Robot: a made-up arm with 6 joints. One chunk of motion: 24 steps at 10 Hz.
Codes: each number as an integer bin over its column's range. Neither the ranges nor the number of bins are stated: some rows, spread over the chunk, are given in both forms.
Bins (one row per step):
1: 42 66 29 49 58 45
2: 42 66 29 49 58 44
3: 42 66 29 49 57 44
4: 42 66 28 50 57 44
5: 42 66 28 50 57 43
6: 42 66 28 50 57 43
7: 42 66 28 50 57 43
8: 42 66 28 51 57 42
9: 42 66 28 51 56 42
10: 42 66 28 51 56 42
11: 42 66 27 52 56 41
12: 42 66 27 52 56 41
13: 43 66 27 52 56 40
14: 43 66 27 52 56 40
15: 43 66 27 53 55 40
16: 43 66 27 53 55 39
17: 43 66 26 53 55 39
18: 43 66 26 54 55 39
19: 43 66 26 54 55 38
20: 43 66 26 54 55 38
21: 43 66 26 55 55 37
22: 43 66 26 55 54 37
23: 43 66 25 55 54 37
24: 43 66 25 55 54 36
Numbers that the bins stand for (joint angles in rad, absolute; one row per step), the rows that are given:
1: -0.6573 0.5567 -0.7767 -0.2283 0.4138 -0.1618
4: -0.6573 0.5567 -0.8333 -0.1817 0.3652 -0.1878
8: -0.6573 0.5567 -0.8333 -0.1352 0.3652 -0.2397
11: -0.6573 0.5567 -0.8900 -0.0886 0.3165 -0.2657
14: -0.6336 0.5567 -0.8900 -0.0886 0.3165 -0.2916
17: -0.6336 0.5567 -0.9467 -0.0420 0.2678 -0.3176
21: -0.6336 0.5567 -0.9467 0.0511 0.2678 -0.3695
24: -0.6336 0.5567 -1.0033 0.0511 0.2191 -0.3955
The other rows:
2: -0.6573 0.5567 -0.7767 -0.2283 0.4138 -0.1878
3: -0.6573 0.5567 -0.7767 -0.2283 0.3652 -0.1878
5: -0.6573 0.5567 -0.8333 -0.1817 0.3652 -0.2137
6: -0.6573 0.5567 -0.8333 -0.1817 0.3652 -0.2137
7: -0.6573 0.5567 -0.8333 -0.1817 0.3652 -0.2137
9: -0.6573 0.5567 -0.8333 -0.1352 0.3165 -0.2397
10: -0.6573 0.5567 -0.8333 -0.1352 0.3165 -0.2397
12: -0.6573 0.5567 -0.8900 -0.0886 0.3165 -0.2657
13: -0.6336 0.5567 -0.8900 -0.0886 0.3165 -0.2916
15: -0.6336 0.5567 -0.8900 -0.0420 0.2678 -0.2916
16: -0.6336 0.5567 -0.8900 -0.0420 0.2678 -0.3176
18: -0.6336 0.5567 -0.9467 0.0045 0.2678 -0.3176
19: -0.6336 0.5567 -0.9467 0.0045 0.2678 -0.3435
20: -0.6336 0.5567 -0.9467 0.0045 0.2678 -0.3435
22: -0.6336 0.5567 -0.9467 0.0511 0.2191 -0.3695
23: -0.6336 0.5567 -1.0033 0.0511 0.2191 -0.3695

